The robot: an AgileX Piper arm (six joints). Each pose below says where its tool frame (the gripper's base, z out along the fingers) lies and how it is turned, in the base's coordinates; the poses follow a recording.
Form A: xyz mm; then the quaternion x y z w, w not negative.
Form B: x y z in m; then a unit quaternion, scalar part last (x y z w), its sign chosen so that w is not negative. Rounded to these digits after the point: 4 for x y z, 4 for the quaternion.
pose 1, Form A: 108.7 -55.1 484.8 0.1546 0.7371 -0.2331 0.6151
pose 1, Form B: 0.1087 -0.0551 0.4848 0.1546 0.7371 -0.2331 0.6151
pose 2, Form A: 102.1 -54.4 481.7 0.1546 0.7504 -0.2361 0.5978
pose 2, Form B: 0.1021 -0.0544 0.4817 0.1546 0.7504 -0.2361 0.5978
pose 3, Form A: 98.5 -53.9 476.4 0.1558 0.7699 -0.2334 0.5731
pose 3, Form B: 0.0985 -0.0539 0.4764 0.1558 0.7699 -0.2334 0.5731
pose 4, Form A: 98.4 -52.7 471.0 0.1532 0.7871 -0.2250 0.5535
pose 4, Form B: 0.0984 -0.0527 0.4710 0.1532 0.7871 -0.2250 0.5535
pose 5, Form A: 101.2 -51.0 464.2 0.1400 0.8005 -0.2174 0.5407
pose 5, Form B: 0.1012 -0.0510 0.4642 0.1400 0.8005 -0.2174 0.5407
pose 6, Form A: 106.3 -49.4 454.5 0.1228 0.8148 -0.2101 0.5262
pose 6, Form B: 0.1063 -0.0494 0.4545 0.1228 0.8148 -0.2101 0.5262
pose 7, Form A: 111.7 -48.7 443.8 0.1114 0.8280 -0.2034 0.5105
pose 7, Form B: 0.1117 -0.0487 0.4438 0.1114 0.8280 -0.2034 0.5105
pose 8, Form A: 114.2 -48.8 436.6 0.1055 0.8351 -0.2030 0.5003
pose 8, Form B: 0.1142 -0.0488 0.4366 0.1055 0.8351 -0.2030 0.5003
